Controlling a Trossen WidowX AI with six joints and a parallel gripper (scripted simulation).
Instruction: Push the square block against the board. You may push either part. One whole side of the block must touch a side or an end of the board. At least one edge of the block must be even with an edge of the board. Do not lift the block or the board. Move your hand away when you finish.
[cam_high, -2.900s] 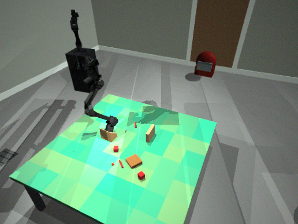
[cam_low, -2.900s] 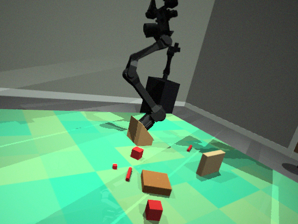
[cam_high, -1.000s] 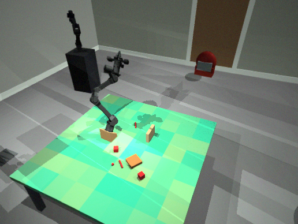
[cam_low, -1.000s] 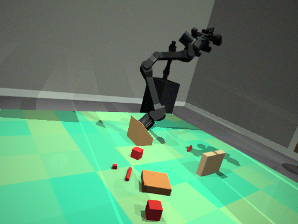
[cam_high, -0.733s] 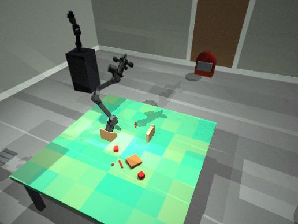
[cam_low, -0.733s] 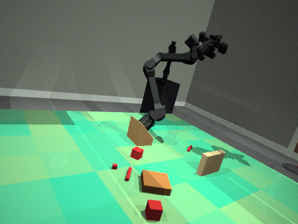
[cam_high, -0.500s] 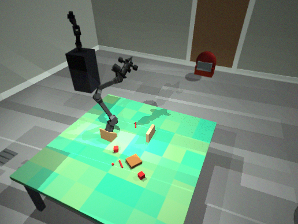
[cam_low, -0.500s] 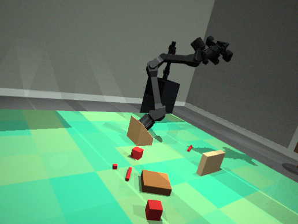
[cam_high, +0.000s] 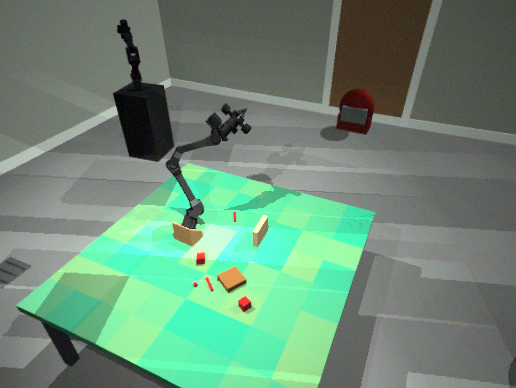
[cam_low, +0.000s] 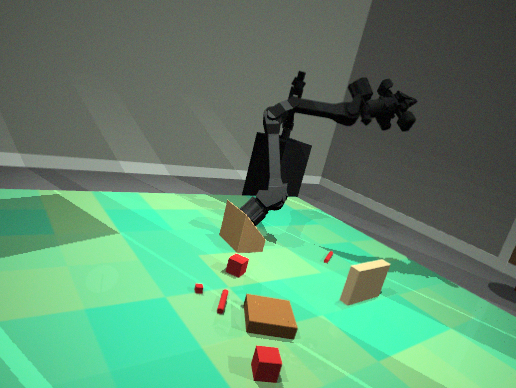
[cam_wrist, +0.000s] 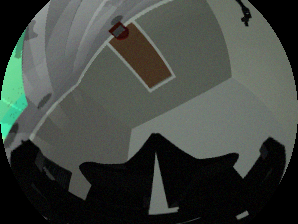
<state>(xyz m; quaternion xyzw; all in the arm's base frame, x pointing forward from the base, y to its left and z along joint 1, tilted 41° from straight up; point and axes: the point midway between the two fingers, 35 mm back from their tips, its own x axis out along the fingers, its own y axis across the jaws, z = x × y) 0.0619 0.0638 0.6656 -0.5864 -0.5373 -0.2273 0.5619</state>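
My gripper tip is now 20 cm short of the board, 38 cm to the left of it and 50 cm above it. From my gripper tip the other things lie so: square block 16 cm ahead, 70 cm to the right, 54 cm below; then small red piece 1 cm ahead, 78 cm to the right, 54 cm below.
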